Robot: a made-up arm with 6 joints.
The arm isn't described. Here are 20 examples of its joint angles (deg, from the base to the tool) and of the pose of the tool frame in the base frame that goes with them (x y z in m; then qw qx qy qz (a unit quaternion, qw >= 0)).
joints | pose
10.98 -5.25 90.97 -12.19 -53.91 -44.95 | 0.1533 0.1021 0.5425 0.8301 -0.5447 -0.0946 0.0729
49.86 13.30 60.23 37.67 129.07 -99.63 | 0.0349 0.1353 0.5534 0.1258 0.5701 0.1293 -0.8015
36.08 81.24 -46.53 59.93 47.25 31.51 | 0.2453 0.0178 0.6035 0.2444 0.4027 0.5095 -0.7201
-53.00 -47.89 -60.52 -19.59 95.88 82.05 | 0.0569 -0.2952 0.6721 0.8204 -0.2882 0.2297 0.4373
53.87 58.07 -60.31 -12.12 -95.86 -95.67 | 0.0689 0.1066 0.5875 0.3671 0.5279 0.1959 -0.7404
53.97 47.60 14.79 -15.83 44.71 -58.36 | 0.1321 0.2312 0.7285 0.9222 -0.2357 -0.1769 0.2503
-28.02 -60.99 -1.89 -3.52 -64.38 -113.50 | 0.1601 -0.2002 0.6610 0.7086 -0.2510 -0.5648 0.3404
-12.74 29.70 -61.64 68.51 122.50 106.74 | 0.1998 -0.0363 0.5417 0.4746 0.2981 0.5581 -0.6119
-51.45 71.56 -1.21 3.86 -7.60 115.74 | 0.2093 -0.1887 0.6950 0.5247 0.6488 -0.1012 -0.5418
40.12 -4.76 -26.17 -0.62 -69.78 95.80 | 0.1731 -0.0044 0.5041 0.3041 -0.8459 -0.3830 -0.2128
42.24 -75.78 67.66 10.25 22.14 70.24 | 0.1000 0.1744 0.5238 0.9705 0.0678 -0.2013 0.1142
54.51 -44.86 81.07 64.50 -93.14 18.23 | 0.0125 0.0903 0.5870 0.4541 0.7677 -0.4256 -0.1528
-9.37 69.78 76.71 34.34 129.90 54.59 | 0.0431 -0.0212 0.4959 0.0723 0.7377 -0.6633 0.1032
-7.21 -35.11 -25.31 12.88 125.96 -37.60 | 0.0732 -0.1529 0.4120 0.2155 -0.7211 -0.4825 0.4481
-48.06 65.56 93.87 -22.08 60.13 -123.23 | 0.0991 -0.1750 0.5768 0.0767 -0.2037 0.3305 0.9184
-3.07 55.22 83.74 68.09 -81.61 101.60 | 0.1640 0.0428 0.6172 0.6499 0.5455 -0.3439 -0.4022
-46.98 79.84 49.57 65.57 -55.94 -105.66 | 0.2589 -0.1758 0.6255 0.2544 0.8357 -0.0887 0.4785
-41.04 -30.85 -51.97 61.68 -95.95 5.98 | 0.0894 -0.3891 0.6933 0.4672 0.7206 0.0012 -0.5122
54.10 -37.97 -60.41 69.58 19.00 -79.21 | 0.1728 0.0756 0.6461 0.9587 0.2391 -0.1413 -0.0616
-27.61 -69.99 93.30 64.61 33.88 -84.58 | 0.2218 -0.2315 0.4760 0.3602 0.7481 0.5562 0.0361
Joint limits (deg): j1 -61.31..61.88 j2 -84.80..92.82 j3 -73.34..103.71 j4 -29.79..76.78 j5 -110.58..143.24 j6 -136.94..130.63
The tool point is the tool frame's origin. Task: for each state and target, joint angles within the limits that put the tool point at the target. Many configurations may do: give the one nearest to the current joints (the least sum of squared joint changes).
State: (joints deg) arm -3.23 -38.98 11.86 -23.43 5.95 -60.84
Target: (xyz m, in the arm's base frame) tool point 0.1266 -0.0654 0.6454
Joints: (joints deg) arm -5.64 -9.90 5.12 -18.74 -38.88 -47.64
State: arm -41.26 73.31 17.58 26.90 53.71 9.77
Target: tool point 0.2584 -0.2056 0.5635
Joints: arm -56.63 60.70 9.46 22.30 48.27 11.28
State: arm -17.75 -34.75 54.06 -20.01 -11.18 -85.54
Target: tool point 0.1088 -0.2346 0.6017
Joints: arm -57.04 -15.68 57.53 -6.58 -26.39 -99.28
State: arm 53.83 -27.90 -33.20 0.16 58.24 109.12
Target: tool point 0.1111 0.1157 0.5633
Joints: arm 32.03 -26.88 -7.28 17.46 77.11 121.55
